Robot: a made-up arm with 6 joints. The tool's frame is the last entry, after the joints. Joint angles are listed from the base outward. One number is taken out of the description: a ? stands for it. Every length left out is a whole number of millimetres.
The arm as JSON. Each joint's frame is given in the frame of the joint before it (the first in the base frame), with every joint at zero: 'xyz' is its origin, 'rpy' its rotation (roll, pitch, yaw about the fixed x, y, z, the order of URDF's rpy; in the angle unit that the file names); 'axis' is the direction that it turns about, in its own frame. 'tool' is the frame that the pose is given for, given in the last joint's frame.
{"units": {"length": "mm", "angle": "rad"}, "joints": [
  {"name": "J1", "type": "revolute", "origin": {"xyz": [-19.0, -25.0, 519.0], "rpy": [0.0, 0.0, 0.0]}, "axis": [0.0, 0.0, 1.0]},
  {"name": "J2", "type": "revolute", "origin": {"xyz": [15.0, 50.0, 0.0], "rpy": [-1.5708, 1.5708, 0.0]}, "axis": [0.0, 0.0, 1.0]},
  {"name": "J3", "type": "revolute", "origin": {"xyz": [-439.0, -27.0, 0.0], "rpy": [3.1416, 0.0, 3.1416]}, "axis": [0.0, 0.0, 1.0]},
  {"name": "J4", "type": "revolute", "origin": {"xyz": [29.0, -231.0, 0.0], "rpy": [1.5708, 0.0, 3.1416]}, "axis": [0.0, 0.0, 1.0]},
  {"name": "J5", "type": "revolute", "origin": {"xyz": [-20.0, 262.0, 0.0], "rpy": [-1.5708, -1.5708, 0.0]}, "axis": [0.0, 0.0, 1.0]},
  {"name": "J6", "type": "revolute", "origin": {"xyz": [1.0, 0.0, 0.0], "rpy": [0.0, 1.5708, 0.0]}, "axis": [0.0, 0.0, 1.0]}
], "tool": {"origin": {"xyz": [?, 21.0, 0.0], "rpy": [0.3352, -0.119, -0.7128]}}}
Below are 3 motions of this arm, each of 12 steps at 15 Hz.
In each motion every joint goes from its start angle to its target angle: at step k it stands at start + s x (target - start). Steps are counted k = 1, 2, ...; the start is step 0. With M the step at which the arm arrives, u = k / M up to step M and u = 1 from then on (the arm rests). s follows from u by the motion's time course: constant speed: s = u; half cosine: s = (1 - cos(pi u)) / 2; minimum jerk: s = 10 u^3 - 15 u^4 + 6 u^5.
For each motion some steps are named. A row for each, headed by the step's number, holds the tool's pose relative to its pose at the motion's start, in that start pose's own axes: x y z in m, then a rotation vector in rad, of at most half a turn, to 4 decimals.
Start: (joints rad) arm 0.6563 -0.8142 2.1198 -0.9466 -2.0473 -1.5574
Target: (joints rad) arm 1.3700 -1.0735 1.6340 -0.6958 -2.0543 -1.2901
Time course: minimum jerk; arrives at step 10
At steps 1, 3, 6, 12:
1: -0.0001 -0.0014 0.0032 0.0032 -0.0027 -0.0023
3: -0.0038 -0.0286 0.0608 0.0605 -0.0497 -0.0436
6: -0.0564 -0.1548 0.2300 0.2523 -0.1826 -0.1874
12: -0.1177 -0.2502 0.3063 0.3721 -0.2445 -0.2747

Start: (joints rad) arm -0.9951 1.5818 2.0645 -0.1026 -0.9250 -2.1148
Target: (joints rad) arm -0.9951 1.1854 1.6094 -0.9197 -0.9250 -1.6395
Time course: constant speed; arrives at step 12
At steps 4, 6, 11, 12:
4: -0.0102 -0.0031 -0.0346 0.0630 0.1882 -0.0840
6: -0.0219 -0.0021 -0.0472 0.1059 0.2755 -0.1279
11: -0.0677 0.0099 -0.0632 0.2436 0.4678 -0.2445
12: -0.0793 0.0143 -0.0636 0.2758 0.5010 -0.2690

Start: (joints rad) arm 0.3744 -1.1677 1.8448 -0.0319 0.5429 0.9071
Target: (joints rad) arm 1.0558 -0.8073 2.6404 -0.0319 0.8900 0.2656
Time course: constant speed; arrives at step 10
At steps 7, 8, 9, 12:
7: -0.2092 0.0360 0.2266 -0.5731 0.3070 -0.1753
8: -0.2257 0.0364 0.2686 -0.6590 0.3269 -0.1671
9: -0.2381 0.0356 0.3118 -0.7432 0.3402 -0.1507
12: -0.2463 0.0337 0.3560 -0.8246 0.3465 -0.1261

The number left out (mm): 25.0
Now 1 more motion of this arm.
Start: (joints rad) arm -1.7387 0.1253 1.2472 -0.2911 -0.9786 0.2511
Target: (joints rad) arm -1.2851 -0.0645 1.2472 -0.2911 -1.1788 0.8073
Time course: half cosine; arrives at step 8
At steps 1, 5, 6, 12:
1: 0.0034 0.0009 -0.0005 0.0127 -0.0080 0.0227
5: 0.0493 0.0135 0.0038 0.1747 -0.1734 0.4280
6: 0.0566 0.0153 0.0075 0.1972 -0.2215 0.5316
12: 0.0618 0.0163 0.0113 0.2110 -0.2668 0.6255

